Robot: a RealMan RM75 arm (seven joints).
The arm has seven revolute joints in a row. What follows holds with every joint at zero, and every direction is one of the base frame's.
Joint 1 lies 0.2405 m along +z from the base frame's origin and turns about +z.
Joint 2 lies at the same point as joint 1 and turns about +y.
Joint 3 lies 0.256 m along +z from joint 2 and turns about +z.
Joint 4 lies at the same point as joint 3 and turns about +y.
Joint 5 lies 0.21 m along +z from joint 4 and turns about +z.
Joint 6 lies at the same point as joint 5 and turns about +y.
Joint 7 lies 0.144 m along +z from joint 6 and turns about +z.
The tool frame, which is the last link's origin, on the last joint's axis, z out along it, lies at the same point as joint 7; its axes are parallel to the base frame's.
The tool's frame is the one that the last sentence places.
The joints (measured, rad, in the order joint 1, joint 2, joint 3, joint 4, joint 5, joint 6, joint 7), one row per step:
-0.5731 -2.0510 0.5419 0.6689 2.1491 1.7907 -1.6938
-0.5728 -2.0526 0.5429 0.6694 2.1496 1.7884 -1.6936
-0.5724 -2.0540 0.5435 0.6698 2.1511 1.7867 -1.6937
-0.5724 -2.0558 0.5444 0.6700 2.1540 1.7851 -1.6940
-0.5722 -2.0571 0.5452 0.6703 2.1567 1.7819 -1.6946
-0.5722 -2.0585 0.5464 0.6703 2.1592 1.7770 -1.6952
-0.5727 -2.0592 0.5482 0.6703 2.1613 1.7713 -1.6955
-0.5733 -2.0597 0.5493 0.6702 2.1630 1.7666 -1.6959
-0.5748 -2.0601 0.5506 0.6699 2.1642 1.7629 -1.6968
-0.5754 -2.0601 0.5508 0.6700 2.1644 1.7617 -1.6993
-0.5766 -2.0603 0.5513 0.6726 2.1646 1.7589 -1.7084
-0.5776 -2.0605 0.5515 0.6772 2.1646 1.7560 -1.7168
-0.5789 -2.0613 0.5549 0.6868 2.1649 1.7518 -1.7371
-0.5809 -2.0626 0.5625 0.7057 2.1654 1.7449 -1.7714
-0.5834 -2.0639 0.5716 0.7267 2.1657 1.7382 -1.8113
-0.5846 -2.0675 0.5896 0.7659 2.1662 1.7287 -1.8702
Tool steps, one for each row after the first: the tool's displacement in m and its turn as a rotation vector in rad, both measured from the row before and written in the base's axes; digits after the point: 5 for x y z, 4 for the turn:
0.00003 -0.00002 -0.00071 0.0001 0.0010 0.0006
-0.00011 -0.00016 -0.00066 -0.0007 0.0013 0.0010
-0.00004 -0.00025 -0.00098 -0.0023 0.0020 0.0008
-0.00030 -0.00002 -0.00076 -0.0007 0.0031 0.0020
-0.00032 0.00019 -0.00090 0.0001 0.0037 0.0026
-0.00029 0.00050 -0.00068 0.0010 0.0047 0.0019
-0.00021 0.00048 -0.00050 0.0010 0.0037 0.0017
0.00018 0.00060 -0.00047 0.0002 0.0027 0.0007
0.00009 0.00029 -0.00003 -0.0004 0.0004 0.0020
0.00028 0.00085 0.00027 -0.0007 0.0013 0.0067
0.00027 0.00104 0.00065 0.0014 0.0023 0.0055
0.00065 0.00153 0.00089 -0.0022 0.0045 0.0125
0.00128 0.00270 0.00178 -0.0029 0.0097 0.0192
0.00174 0.00295 0.00201 -0.0043 0.0097 0.0218
0.00295 0.00403 0.00320 -0.0040 0.0187 0.0284

